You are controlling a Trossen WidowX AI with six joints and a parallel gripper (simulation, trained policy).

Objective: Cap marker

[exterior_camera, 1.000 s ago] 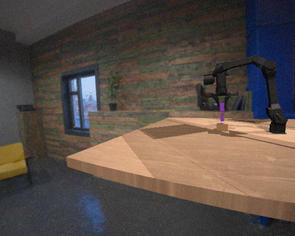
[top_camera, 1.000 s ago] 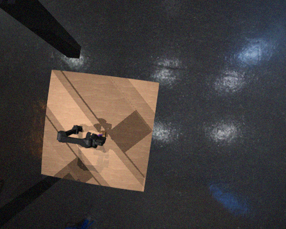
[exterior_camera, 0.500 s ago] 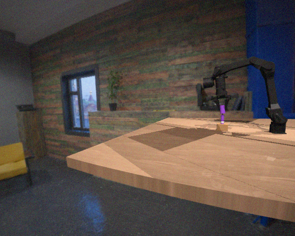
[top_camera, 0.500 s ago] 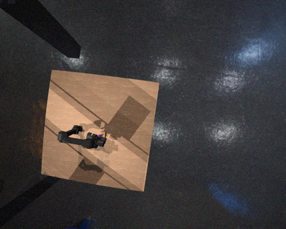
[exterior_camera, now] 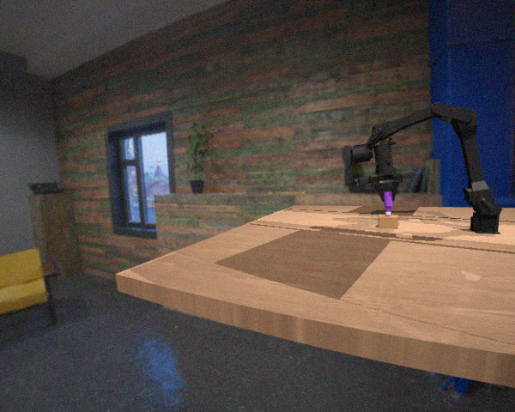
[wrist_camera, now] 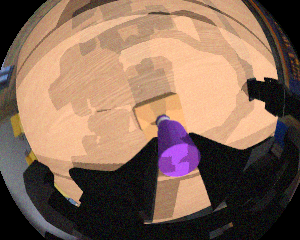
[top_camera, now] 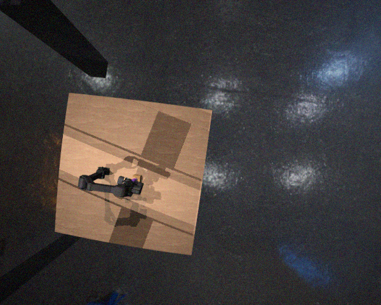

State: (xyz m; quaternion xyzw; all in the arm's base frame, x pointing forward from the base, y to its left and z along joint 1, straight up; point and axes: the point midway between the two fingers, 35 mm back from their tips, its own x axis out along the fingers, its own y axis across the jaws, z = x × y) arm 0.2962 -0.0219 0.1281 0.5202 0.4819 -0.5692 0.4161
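My gripper tip is now 1 cm above the purple marker. The rest, counted from my gripper tip: tan holder block: 7 cm below; then purple cap: 1 cm above.
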